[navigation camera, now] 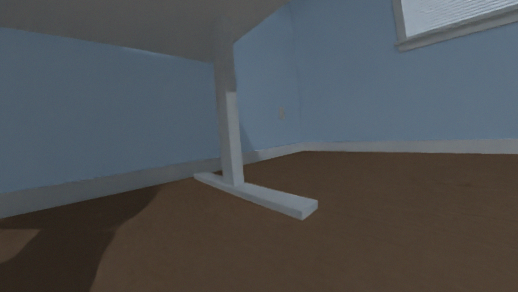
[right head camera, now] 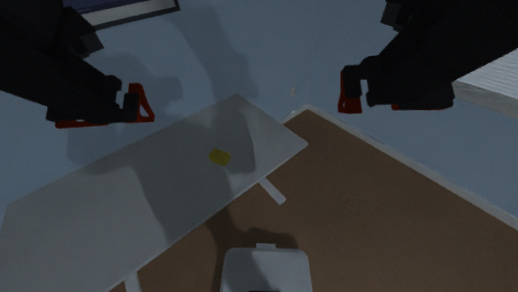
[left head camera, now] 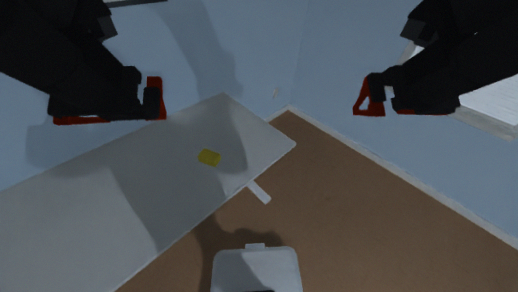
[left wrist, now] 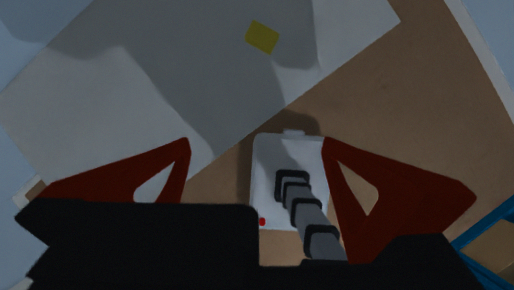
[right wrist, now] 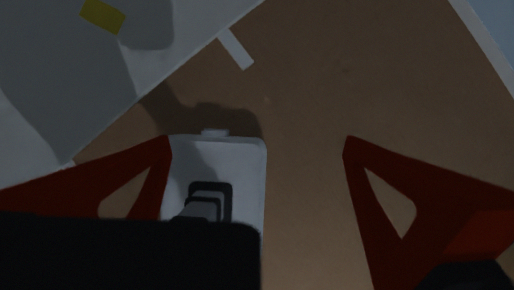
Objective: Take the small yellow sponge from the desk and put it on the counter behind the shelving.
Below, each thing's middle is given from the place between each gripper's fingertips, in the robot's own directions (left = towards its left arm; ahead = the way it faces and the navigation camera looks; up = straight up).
The small yellow sponge (left wrist: 258,35) is 54 cm below my left hand, 32 cm ahead of it and 1 cm to the left of it.
I see my right gripper 550 mm above the small yellow sponge, 460 mm to the right of it and 310 mm short of it.
